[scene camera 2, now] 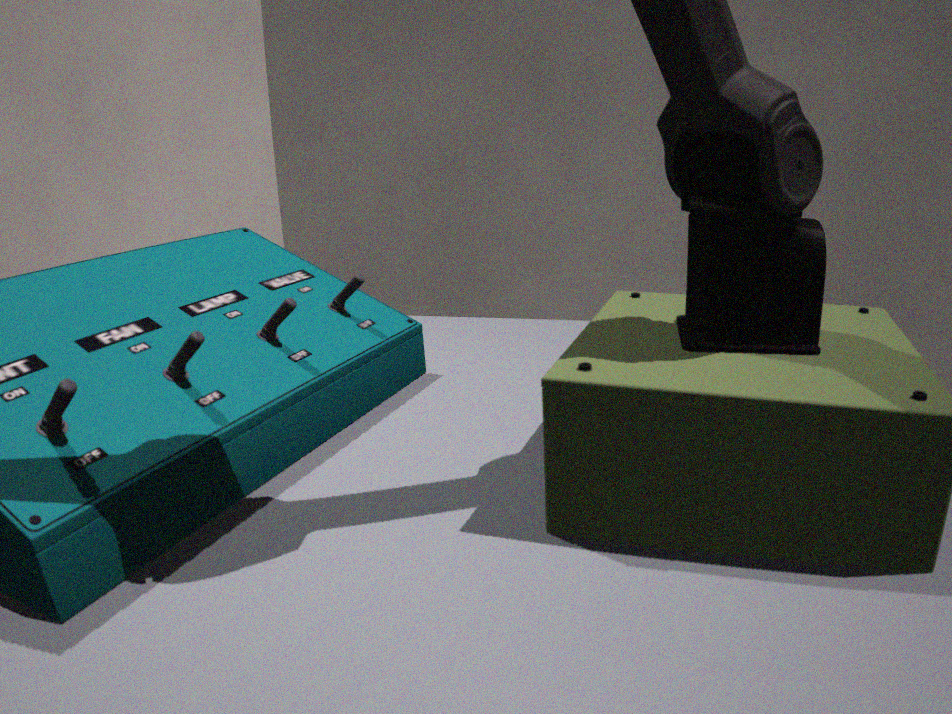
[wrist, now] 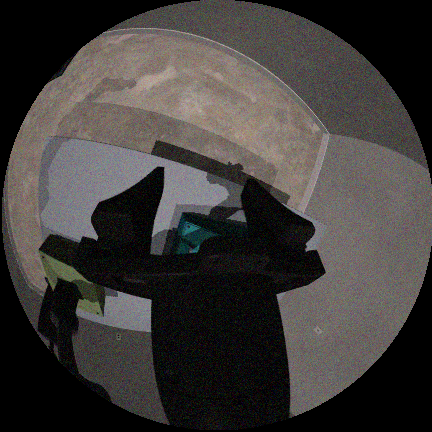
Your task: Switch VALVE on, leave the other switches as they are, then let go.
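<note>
The teal switch panel [scene camera 2: 153, 268] [wrist: 190, 228] stands at the left in the scene view and shows partly between my fingers in the wrist view. The VALVE switch [scene camera 2: 346, 296] is the farthest lever, between its ON and OFF labels; it leans towards the OFF side. The LAMP switch [scene camera 2: 276, 322], the FAN switch [scene camera 2: 184, 359] and the nearest switch [scene camera 2: 57, 411], whose label is cut off, lean the same way. My gripper [wrist: 204, 180] is open, with nothing between its fingers, above and apart from the panel. It does not show in the scene view.
The green base block [scene camera 2: 738, 468] [wrist: 70, 275] carries the arm's foot [scene camera 2: 753, 284] to the right of the panel. Both stand on the pale table [scene camera 2: 476, 630] [wrist: 100, 175]. The arm's shadow falls across the table and the near part of the panel. Walls stand behind.
</note>
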